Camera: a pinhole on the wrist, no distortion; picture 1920 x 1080 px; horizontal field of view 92.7 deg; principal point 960.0 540.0 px. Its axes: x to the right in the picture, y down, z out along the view. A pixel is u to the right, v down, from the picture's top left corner.
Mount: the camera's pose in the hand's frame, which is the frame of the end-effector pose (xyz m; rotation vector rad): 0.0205 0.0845 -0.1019 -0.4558 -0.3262 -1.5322
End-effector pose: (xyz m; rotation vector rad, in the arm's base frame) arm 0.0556 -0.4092 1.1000 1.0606 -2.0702 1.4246
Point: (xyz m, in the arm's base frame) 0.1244 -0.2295 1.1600
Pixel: behind the camera
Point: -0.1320 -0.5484 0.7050
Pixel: 823.1 205.6
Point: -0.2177 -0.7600 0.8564
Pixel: 1055.3 645.4
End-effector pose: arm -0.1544 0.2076 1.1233 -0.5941 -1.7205 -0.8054
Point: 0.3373 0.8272 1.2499
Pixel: 129.4 416.5
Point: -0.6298 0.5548 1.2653
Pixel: 1828.4 911.2
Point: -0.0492 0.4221 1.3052
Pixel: 704.5 946.5
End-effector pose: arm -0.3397 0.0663 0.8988 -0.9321 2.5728 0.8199
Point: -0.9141 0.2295 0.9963
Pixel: outside the picture
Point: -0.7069 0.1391 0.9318
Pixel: outside the picture
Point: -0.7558 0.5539 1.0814
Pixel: 171.8 427.1
